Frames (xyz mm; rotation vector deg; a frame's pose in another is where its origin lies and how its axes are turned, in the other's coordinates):
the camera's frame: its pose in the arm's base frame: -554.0 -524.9 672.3 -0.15 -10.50 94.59
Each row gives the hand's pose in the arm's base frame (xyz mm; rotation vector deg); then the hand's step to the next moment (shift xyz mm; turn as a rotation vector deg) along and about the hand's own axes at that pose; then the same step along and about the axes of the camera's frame.
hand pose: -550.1 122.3 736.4 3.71 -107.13 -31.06
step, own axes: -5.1 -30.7 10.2 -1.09 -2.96 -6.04
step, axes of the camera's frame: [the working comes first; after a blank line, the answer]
step, axes of the arm's base frame: -14.0 -22.4 -19.3 5.23 -4.33 -0.55

-23.1 17.9 -14.9 -4.82 -4.78 -0.61
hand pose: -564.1 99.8 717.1 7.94 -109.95 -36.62
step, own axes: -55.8 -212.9 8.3 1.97 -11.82 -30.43
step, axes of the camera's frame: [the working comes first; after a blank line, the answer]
step, axes of the arm's base frame: -23.5 -156.9 -152.7 23.70 -22.01 4.86

-169.8 53.8 -129.6 -23.40 -22.35 4.75
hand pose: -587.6 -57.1 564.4 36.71 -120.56 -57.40
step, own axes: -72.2 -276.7 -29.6 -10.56 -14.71 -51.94
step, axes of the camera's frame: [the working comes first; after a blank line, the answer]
step, axes of the arm's base frame: 103.6 -124.1 -237.8 48.46 -24.97 7.35

-157.9 -64.2 -231.5 -28.29 -46.93 4.79
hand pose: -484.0 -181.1 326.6 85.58 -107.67 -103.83
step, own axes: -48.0 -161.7 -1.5 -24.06 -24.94 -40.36
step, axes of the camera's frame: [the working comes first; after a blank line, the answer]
step, axes of the arm's base frame: 111.9 67.1 -106.9 52.84 -5.44 2.81

44.7 -103.0 -125.9 -9.85 -52.22 -2.48
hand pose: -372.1 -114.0 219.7 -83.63 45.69 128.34
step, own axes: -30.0 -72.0 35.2 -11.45 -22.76 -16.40
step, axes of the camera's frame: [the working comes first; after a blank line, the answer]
step, axes of the arm's base frame: 27.8 78.6 19.3 29.31 7.66 -0.67

77.4 -35.9 6.6 4.87 -29.51 -4.84
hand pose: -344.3 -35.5 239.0 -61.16 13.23 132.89
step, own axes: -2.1 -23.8 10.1 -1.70 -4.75 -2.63
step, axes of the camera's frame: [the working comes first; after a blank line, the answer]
step, axes of the arm's base frame: 8.0 22.5 10.1 5.25 2.19 -0.12

22.6 -10.9 6.5 1.68 -5.35 -0.97
